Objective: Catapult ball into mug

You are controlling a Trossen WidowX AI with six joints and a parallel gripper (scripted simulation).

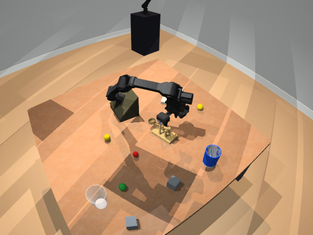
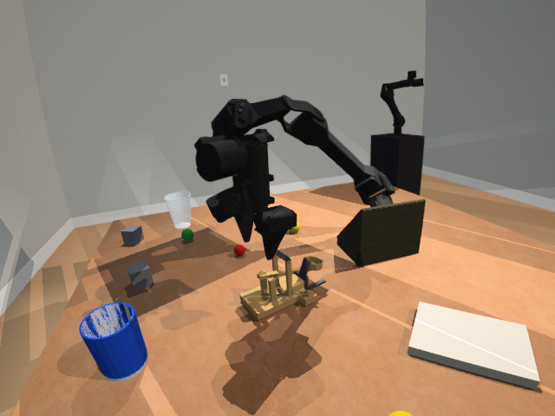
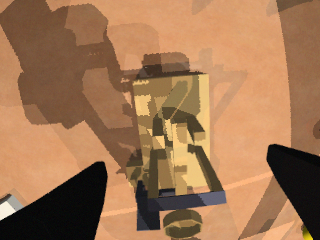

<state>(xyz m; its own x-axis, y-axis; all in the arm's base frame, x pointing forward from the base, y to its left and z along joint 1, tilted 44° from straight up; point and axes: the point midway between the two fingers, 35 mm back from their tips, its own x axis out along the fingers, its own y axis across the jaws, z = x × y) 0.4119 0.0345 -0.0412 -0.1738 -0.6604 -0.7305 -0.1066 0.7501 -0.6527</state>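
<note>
The red ball lies 240 mm to the right of my gripper tip, 120 mm below it and 30 mm behind it. Also, from my gripper tip: white slab (300 mm to the left, 260 mm behind, 120 mm below); wooden catapult (80 mm below, 70 mm behind); blue mug (280 mm ahead, 100 mm below, 40 mm to the left).
</note>
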